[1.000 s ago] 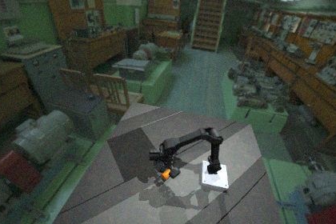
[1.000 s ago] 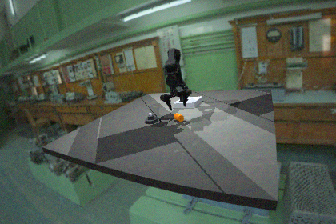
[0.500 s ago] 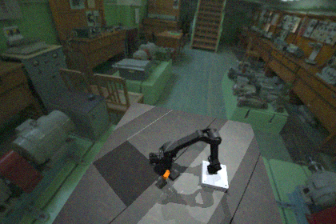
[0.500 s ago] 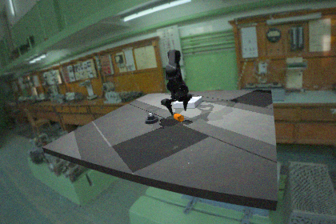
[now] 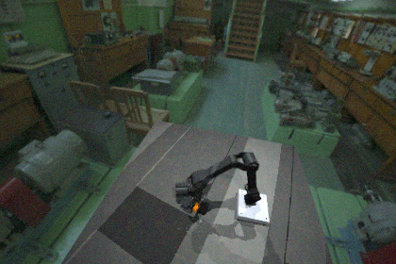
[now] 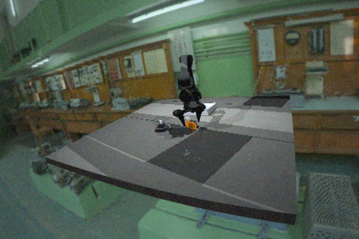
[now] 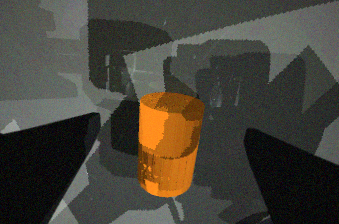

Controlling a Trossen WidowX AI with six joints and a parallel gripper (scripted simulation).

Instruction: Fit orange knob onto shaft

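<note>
My gripper tip is 1 cm above the orange knob. Round my gripper tip: silver shaft: 20 cm to the right, 2 cm behind.
</note>
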